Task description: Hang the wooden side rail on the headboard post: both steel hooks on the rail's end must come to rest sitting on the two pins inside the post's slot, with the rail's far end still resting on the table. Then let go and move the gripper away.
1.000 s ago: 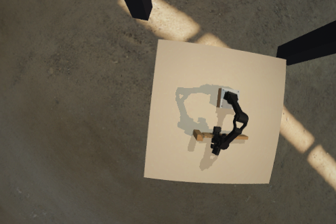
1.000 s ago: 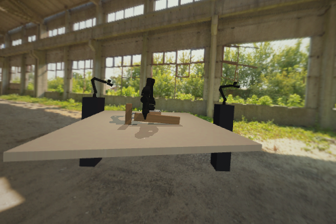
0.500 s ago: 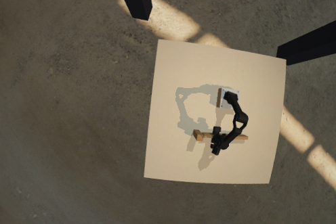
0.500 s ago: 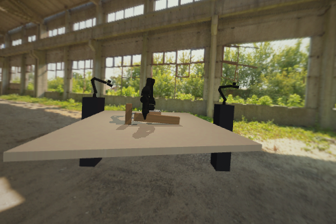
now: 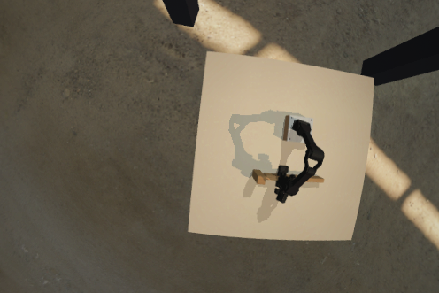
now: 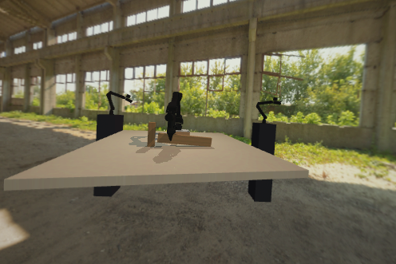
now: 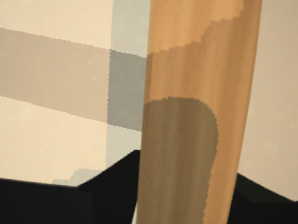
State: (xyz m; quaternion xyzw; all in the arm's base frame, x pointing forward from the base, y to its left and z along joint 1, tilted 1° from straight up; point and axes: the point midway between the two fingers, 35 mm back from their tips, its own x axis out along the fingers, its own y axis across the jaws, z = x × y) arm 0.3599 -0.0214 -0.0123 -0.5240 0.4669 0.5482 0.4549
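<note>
Right now my gripper tip is 14 cm to the left of the headboard post, 4 cm below it and 2 cm short of it.
</note>
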